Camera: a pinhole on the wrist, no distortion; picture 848 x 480 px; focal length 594.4 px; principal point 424.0 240.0 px. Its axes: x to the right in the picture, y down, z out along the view. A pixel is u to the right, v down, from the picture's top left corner.
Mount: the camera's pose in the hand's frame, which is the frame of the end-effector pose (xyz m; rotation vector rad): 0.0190 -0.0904 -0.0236 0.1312 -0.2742 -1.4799
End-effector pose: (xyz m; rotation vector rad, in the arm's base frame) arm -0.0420 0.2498 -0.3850 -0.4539 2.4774 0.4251
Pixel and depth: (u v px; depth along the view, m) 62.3 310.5 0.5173
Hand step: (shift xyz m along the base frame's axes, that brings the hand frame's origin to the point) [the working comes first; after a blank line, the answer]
In the camera's frame: -0.3148 0.0614 0.5173

0.1718 0.4379 -0.2585
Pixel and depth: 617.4 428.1 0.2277
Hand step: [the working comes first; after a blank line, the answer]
In the camera's frame: 0.0741 0.0721 0.2277

0.1374 -0.0443 -0.2204
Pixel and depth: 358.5 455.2 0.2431
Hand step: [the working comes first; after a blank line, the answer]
In the camera's frame: -0.0268 0.0880 0.2431

0.0961 0.0497 -0.2096
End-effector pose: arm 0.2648 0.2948 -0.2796 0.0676 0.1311 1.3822
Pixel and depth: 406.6 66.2 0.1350
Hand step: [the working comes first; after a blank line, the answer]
In the camera's frame: -0.0040 -0.0395 0.1350

0.0800 -0.0656 0.0880
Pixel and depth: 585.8 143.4 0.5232
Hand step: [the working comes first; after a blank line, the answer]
In the camera's frame: 0.1424 -0.0850 0.5232

0.2204 -0.2097 0.4536
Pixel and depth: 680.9 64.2 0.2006
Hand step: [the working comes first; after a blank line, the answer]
In the camera's frame: 0.0867 -0.0593 0.2006

0.1677 -0.1094 0.1454
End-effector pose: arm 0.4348 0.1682 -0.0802 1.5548 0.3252 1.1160
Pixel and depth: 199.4 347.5 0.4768
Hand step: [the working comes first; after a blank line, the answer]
In the camera's frame: -0.1802 0.0862 0.4768

0.2784 -0.3384 0.1405
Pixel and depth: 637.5 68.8 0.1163
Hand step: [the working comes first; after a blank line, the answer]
In the camera's frame: 0.0418 -0.0335 0.1163

0.0892 -0.0404 -0.1220
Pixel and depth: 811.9 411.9 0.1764
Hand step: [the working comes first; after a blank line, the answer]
In the camera's frame: 0.1151 0.0510 0.1764

0.2146 -0.0235 -0.1341
